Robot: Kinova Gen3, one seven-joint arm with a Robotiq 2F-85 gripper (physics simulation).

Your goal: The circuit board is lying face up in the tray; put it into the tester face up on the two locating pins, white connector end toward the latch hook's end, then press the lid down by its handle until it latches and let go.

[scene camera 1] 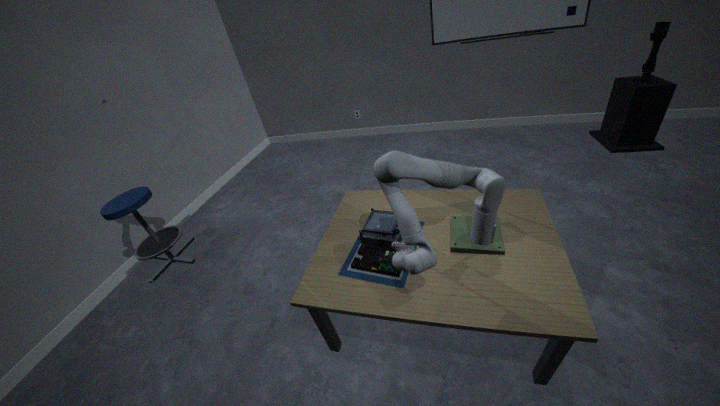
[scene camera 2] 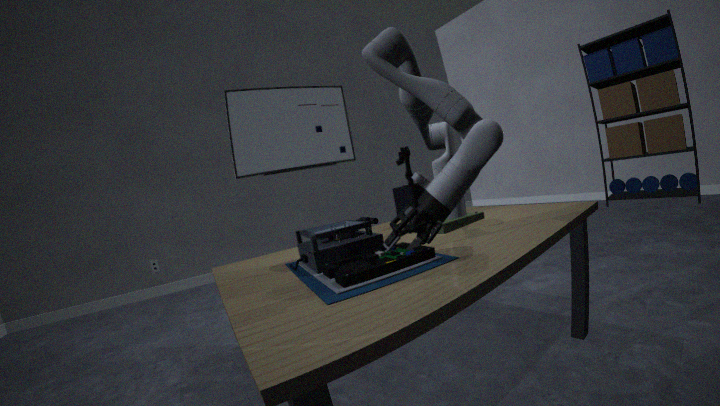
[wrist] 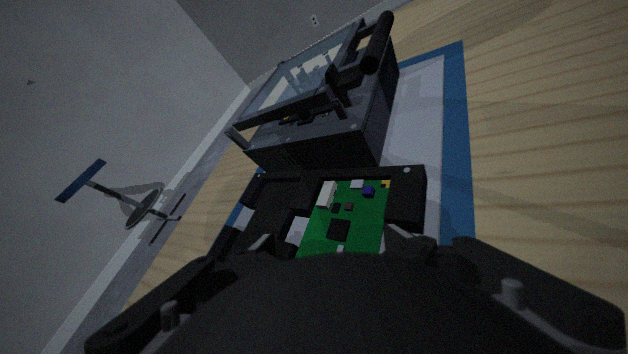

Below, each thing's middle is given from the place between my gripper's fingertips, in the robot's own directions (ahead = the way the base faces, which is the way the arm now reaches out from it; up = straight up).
My hand is 10 mm to the left of the green circuit board (wrist: 348, 216) and 10 mm above it.
